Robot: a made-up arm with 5 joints.
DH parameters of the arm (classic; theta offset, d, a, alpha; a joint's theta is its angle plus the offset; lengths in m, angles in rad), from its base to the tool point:
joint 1: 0 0.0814 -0.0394 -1.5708
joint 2: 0 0.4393 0.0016 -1.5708
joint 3: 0 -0.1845 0.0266 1.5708
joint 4: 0 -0.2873 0.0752 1.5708
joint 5: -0.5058 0 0.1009 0
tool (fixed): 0.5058 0.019 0 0
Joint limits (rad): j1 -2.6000..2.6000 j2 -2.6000..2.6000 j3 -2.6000..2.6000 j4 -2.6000..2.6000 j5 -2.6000..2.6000
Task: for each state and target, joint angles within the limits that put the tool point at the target. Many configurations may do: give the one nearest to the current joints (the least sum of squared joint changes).
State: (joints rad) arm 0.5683 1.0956 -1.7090 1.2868 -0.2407
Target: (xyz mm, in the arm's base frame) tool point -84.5 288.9 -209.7
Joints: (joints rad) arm 0.6270 1.2224 -1.0007 1.5975 -0.2090
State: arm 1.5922 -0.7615 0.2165 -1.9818 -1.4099
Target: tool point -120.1 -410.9 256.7
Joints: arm 1.7450 -0.2273 0.8246 -1.9421 -1.0573
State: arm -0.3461 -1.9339 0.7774 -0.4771 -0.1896
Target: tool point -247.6 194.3 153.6
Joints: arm -0.4493 -1.5954 0.2469 -0.4127 -0.0635
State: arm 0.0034 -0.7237 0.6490 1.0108 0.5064
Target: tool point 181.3 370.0 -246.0
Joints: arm -0.7107 -1.4445 1.6680 1.4052 0.0797
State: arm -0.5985 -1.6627 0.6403 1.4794 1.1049
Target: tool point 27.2 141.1 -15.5
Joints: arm -0.5053 -1.8318 0.6629 1.1725 0.4160
